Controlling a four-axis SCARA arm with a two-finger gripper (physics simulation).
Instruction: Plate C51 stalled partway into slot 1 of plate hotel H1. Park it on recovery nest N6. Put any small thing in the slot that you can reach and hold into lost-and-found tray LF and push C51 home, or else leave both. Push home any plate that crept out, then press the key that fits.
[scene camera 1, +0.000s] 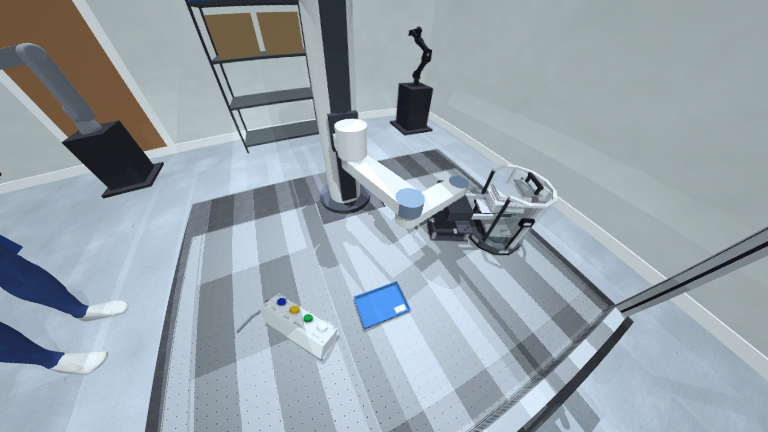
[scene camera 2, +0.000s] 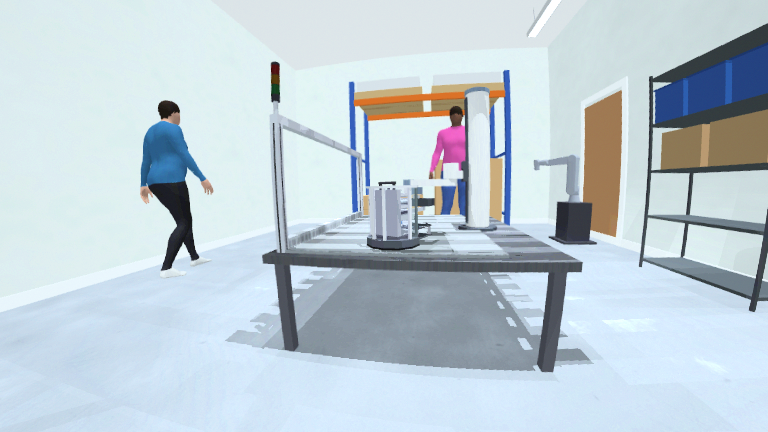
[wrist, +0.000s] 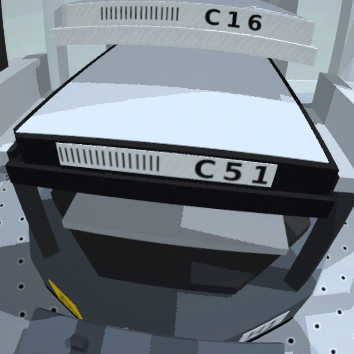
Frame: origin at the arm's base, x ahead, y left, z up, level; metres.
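Seen in the pictures: gripper, fingertip midpoint: (scene camera 1: 490, 206) (scene camera 2: 401, 210) (wrist: 179, 78); arm's base, origin of the base link: (scene camera 1: 345, 196) (scene camera 2: 477, 228).
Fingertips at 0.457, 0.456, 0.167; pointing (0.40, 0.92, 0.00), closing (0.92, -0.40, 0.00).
Pixels of each thing's top centre, then the offset from my fingertips to it, as dx, dy, dz. "spot": a spot on its surface instead.
- Plate C51, middle of its top: (wrist: 185, 65) (scene camera 1: 493, 206) +0.006, +0.011, +0.002
- plate C16, surface spot: (wrist: 185, 22) spot: -0.004, -0.012, +0.023
- hotel H1, middle of its top: (scene camera 1: 525, 179) (scene camera 2: 391, 181) +0.036, +0.066, +0.141
- blue tray, middle of its top: (scene camera 1: 381, 302) +0.118, -0.516, -0.136
- low black fixture, middle of its top: (scene camera 1: 451, 219) (scene camera 2: 415, 223) -0.060, -0.121, -0.084
- white key box, middle of its top: (scene camera 1: 294, 319) +0.088, -0.770, -0.070
- amber, middle of its top: (scene camera 1: 293, 309) +0.055, -0.768, -0.079
Plate C51 (wrist: 165, 117), black-rimmed with a pale top, juts out below plate C16 (wrist: 185, 22) in hotel H1 (scene camera 1: 496, 248) (scene camera 2: 393, 243) (wrist: 145, 312). My gripper (scene camera 1: 484, 208) (wrist: 179, 78) reaches in at the hotel's open side. Its fingers are drawn in against both side edges of C51, shut on it; the pads are mostly hidden beside the rim. The inside of the slot behind C51 is hidden, and no small thing shows there. The blue tray (scene camera 1: 381, 305) lies on the table, apart from the hotel. A low black fixture (scene camera 1: 447, 232) stands below the gripper; its label cannot be read.
A white key box (scene camera 1: 298, 328) has blue (scene camera 1: 281, 301), amber (scene camera 1: 294, 309), green (scene camera 1: 307, 317) and white (scene camera 1: 322, 326) keys. The arm's column (scene camera 1: 343, 161) (scene camera 2: 476, 161) stands behind the fixture. A guard frame (scene camera 2: 279, 182) runs along one table side. Two people (scene camera 2: 166, 155) (scene camera 2: 451, 145) stand beyond the table.
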